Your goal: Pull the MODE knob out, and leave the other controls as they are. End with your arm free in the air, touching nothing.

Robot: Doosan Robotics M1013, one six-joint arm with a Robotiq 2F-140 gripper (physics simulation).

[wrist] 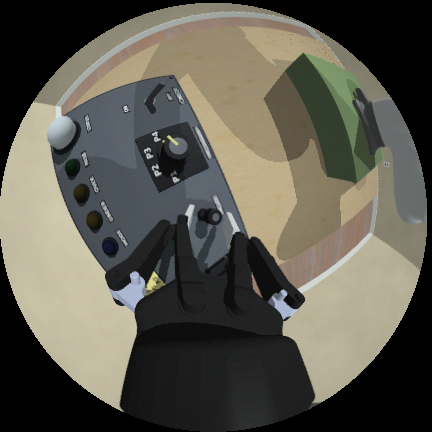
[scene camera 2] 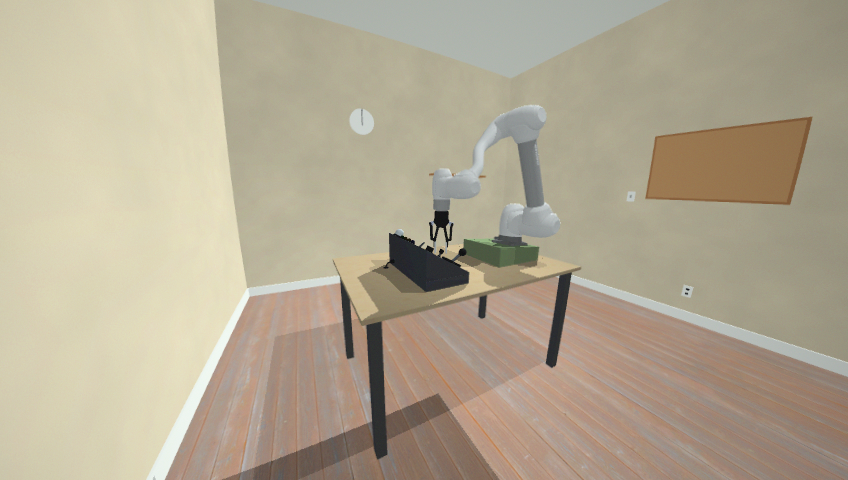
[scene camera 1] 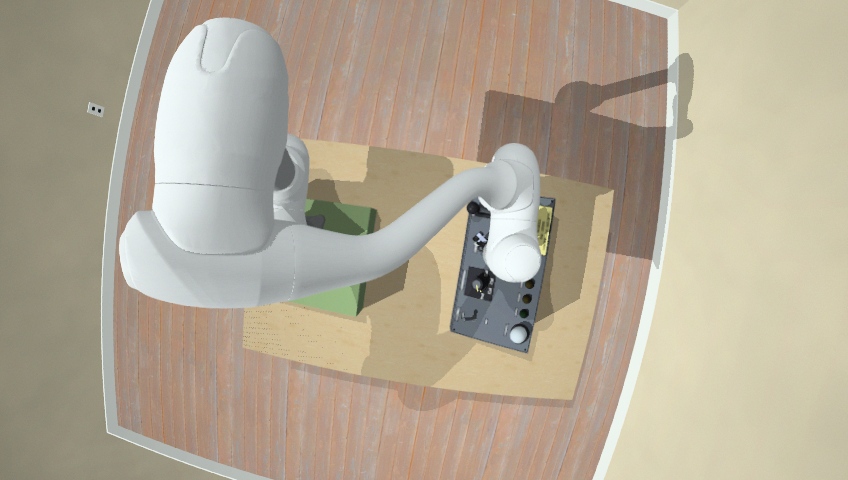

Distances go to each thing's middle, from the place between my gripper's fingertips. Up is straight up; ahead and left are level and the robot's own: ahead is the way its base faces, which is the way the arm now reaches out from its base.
Labels:
The dark control panel [scene camera 1: 504, 313] is 8 cm ahead of my hand, 7 cm to the right of it and 2 cm below it. From my hand the other things lie so: rotary selector [wrist: 173, 151] 1 cm behind, 12 cm to the right, 1 cm below.

